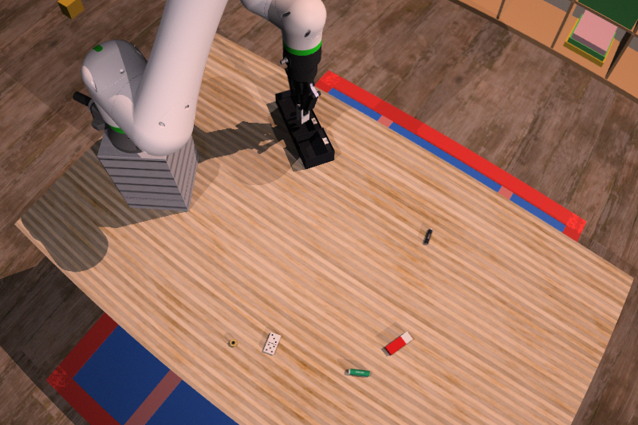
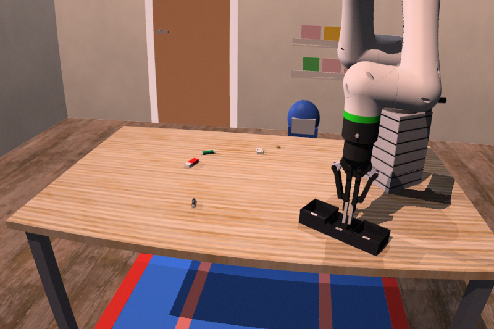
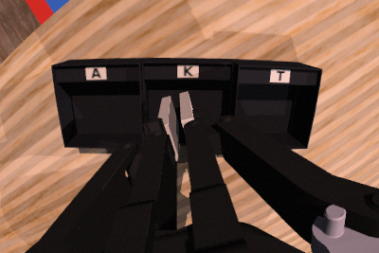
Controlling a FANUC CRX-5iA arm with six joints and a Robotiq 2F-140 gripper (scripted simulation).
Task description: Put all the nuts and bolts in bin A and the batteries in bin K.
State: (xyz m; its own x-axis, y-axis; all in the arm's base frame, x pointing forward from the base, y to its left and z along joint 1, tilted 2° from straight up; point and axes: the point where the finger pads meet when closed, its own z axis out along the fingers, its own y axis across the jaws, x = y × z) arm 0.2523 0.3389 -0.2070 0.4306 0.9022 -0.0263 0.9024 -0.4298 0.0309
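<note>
Now: the three joined black bins 1 cm ahead of my hand, 1 cm to the right of it and 5 cm below it. Round my hand: dark battery (45 cm ahead, 15 cm to the right, 7 cm below); then white domino (23 cm ahead, 58 cm to the right, 7 cm below); then brass nut (15 cm ahead, 63 cm to the right, 7 cm below).
</note>
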